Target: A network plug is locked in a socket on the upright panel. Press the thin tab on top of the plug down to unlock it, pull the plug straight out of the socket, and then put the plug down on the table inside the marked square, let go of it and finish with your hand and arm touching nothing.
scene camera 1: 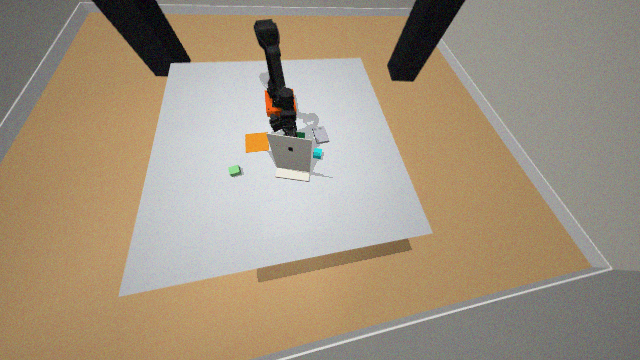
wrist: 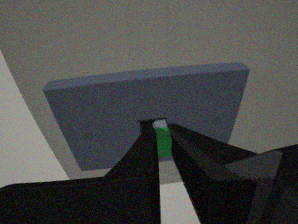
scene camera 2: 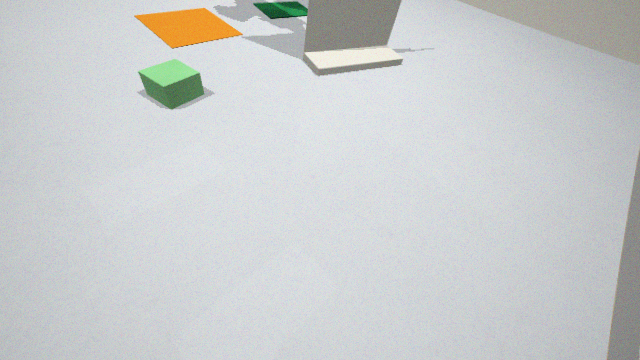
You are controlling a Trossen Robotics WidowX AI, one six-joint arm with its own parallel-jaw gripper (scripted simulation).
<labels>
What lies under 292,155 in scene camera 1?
A grey panel.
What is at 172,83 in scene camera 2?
A light green cube.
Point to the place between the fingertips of my gripper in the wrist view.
At 160,132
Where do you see a grey panel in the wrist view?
92,83
</labels>
